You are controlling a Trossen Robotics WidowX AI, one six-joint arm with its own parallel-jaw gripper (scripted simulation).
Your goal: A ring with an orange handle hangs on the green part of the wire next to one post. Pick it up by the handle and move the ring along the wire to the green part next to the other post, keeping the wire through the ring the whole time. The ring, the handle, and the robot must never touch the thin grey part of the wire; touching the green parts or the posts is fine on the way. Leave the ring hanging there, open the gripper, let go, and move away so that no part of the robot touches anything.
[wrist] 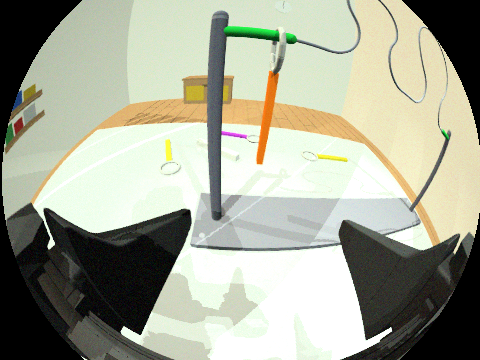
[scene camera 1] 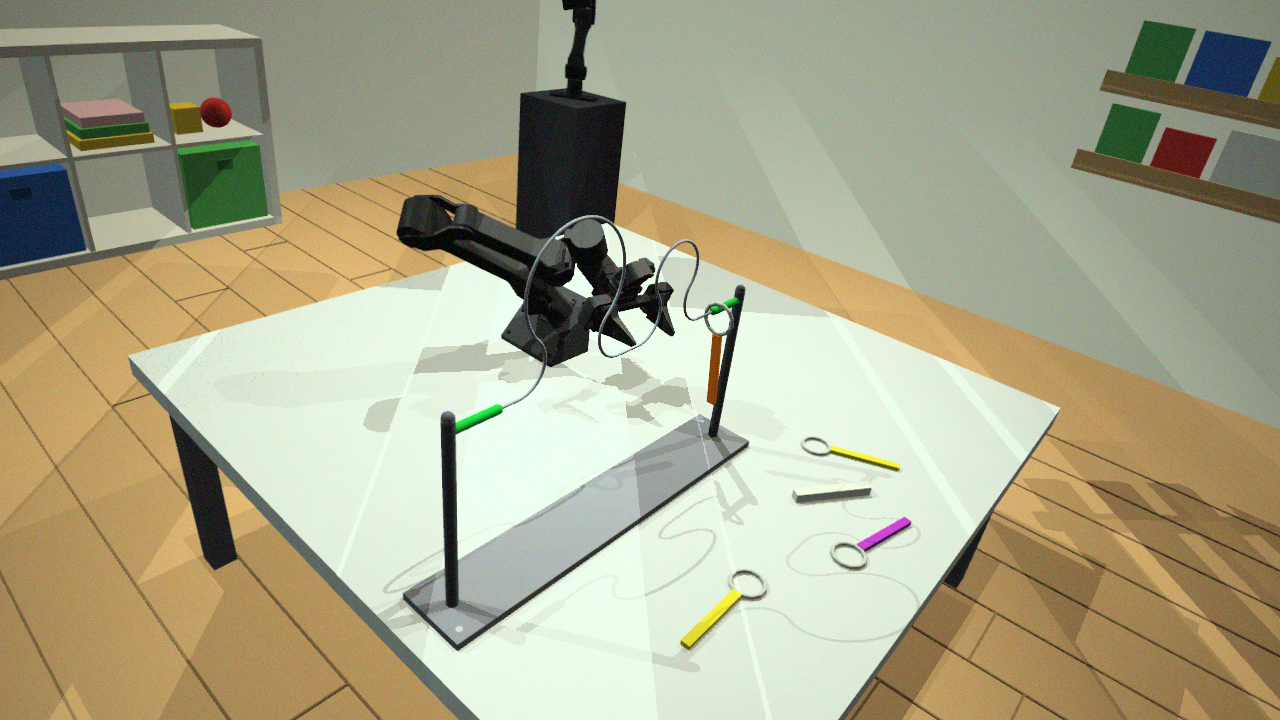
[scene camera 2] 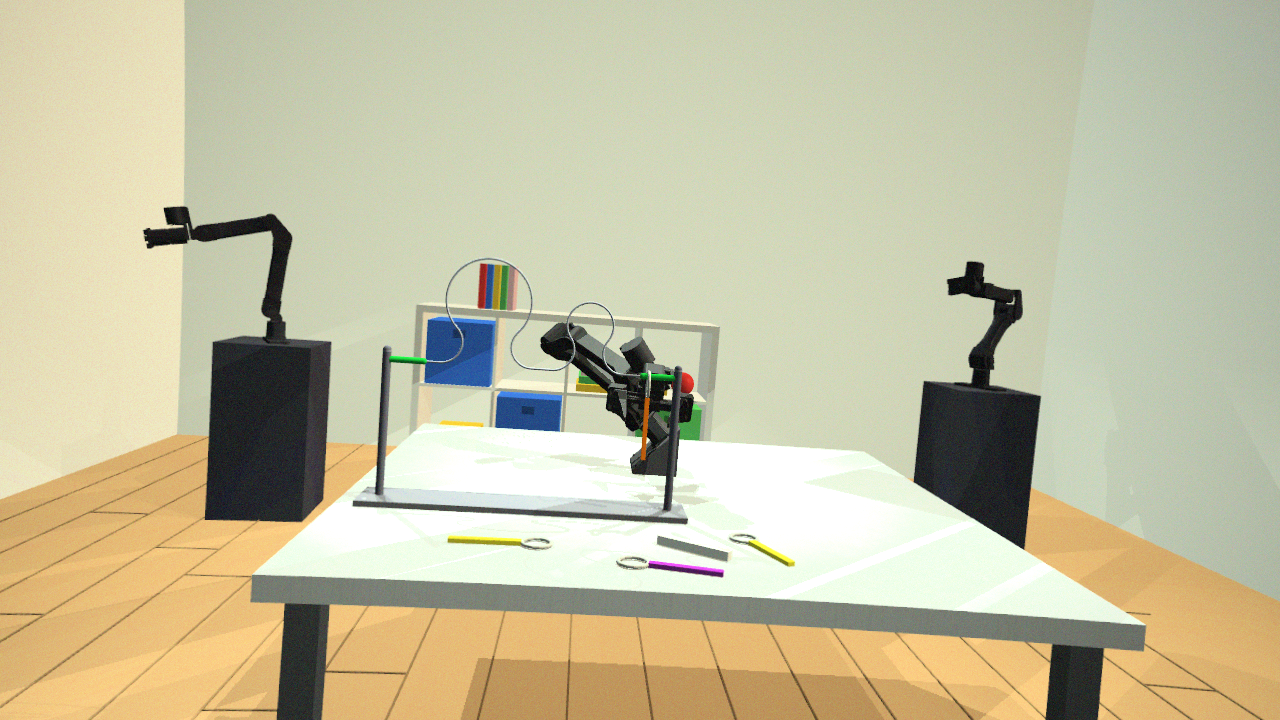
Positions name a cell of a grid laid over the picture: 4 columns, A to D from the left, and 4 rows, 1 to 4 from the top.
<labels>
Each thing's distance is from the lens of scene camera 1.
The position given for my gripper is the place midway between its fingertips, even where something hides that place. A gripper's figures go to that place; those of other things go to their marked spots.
my gripper (scene camera 1: C2): 1.27 m
ring (scene camera 1: C2): 1.17 m
pale bar (scene camera 1: C3): 1.24 m
</labels>
